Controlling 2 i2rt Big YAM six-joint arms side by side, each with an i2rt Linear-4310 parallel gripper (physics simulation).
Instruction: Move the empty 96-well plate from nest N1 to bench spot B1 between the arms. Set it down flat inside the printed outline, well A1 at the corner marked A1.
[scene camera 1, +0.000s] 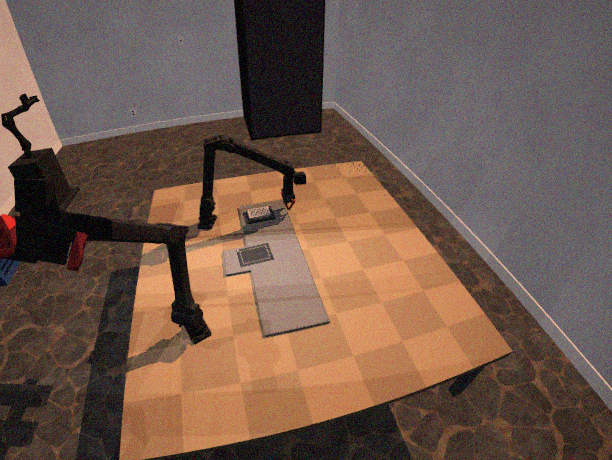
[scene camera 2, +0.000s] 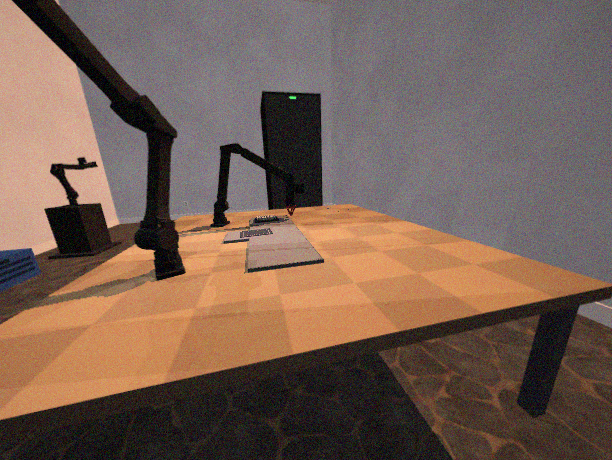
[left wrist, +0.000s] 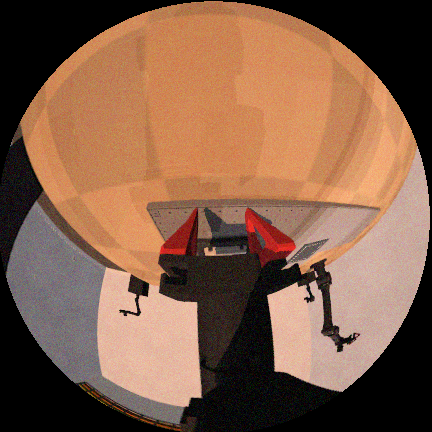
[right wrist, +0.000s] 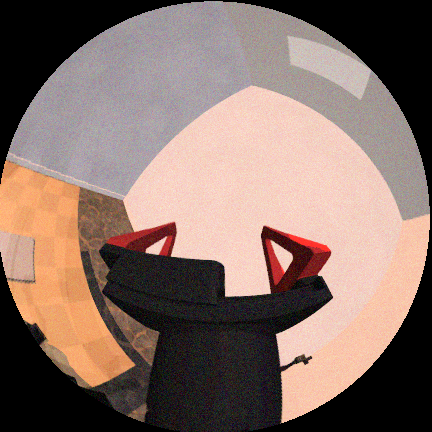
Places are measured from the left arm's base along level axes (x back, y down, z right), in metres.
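Where they show: left gripper, fingertip midpoint: (scene camera 1: 287, 206) (scene camera 2: 290, 214) (left wrist: 221, 211); right gripper, fingertip midpoint: (scene camera 1: 49, 255) (right wrist: 218, 228); left arm's base, origin of the base link: (scene camera 1: 207, 222) (scene camera 2: 220, 224); right arm's base, origin of the base link: (scene camera 1: 197, 329) (scene camera 2: 170, 271) (left wrist: 317, 262).
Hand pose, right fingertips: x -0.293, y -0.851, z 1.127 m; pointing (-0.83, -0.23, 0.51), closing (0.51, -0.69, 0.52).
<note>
Things, the pixels of their top centre, and the offset from my right fingertips. "pt": a spot on its surface instead. Level surfaces: height alone.
- pale 96-well plate, middle of its top: (left wrist: 224, 263) (scene camera 1: 259, 212) (scene camera 2: 266, 216) dx -0.007, dy +0.812, dz -1.204 m
- dark nest N1, middle of its top: (left wrist: 224, 261) (scene camera 1: 259, 212) (scene camera 2: 266, 217) dx -0.007, dy +0.816, dz -1.204 m
- Bench spot B1, surface spot: (left wrist: 308, 251) (scene camera 1: 256, 255) (scene camera 2: 257, 232) pt dx -0.057, dy +0.836, dz -0.875 m
- stepped grey board, its level: dy +0.838 m
- checkered wooden table, its level: dy +0.851 m
The pale 96-well plate (scene camera 1: 259, 213) (scene camera 2: 266, 218) (left wrist: 225, 251) sits in the dark nest N1 (scene camera 1: 260, 221) at the far end of the grey board. Its wells and corner marks are too small to read. Bench spot B1 (scene camera 1: 255, 255) (scene camera 2: 256, 233) (left wrist: 308, 251) is a dark patch with a pale printed outline and nothing on it. My left gripper (scene camera 1: 290, 205) (scene camera 2: 291, 211) (left wrist: 221, 211) is partly open and empty, fingers down, just right of the plate in scene camera 1 and apart from it. My right gripper (scene camera 1: 42, 253) (right wrist: 219, 228) is wide open and empty, far from the plate.
The stepped grey board (scene camera 1: 290, 295) (scene camera 2: 285, 252) lies on the checkered wooden table (scene camera 1: 400, 320) (scene camera 2: 400, 280). The right arm (scene camera 1: 180, 272) rises at the left of scene camera 1, reaching past the table's left edge. A tall black cabinet (scene camera 1: 282, 65) (scene camera 2: 292, 150) stands behind the table.
</note>
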